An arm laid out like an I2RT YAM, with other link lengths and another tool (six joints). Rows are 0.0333 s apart.
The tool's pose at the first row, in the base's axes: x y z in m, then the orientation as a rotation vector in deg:
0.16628, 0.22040, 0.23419, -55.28, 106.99, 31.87
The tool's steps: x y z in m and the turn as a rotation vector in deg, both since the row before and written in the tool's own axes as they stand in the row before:
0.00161, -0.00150, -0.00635, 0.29, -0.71, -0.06
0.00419, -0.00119, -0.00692, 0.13, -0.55, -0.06
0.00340, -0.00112, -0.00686, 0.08, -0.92, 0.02
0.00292, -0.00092, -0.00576, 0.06, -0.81, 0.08
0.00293, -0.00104, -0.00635, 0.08, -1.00, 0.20
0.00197, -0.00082, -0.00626, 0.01, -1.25, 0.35
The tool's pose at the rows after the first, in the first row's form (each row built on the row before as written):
0.16371, 0.21439, 0.23575, -54.83, 106.36, 31.82
0.15990, 0.20718, 0.23519, -54.56, 105.85, 31.87
0.15626, 0.20035, 0.23523, -54.09, 105.05, 32.16
0.15317, 0.19461, 0.23510, -53.63, 104.38, 32.46
0.14984, 0.18837, 0.23512, -52.97, 103.61, 32.88
0.14658, 0.18266, 0.23585, -52.12, 102.69, 33.55

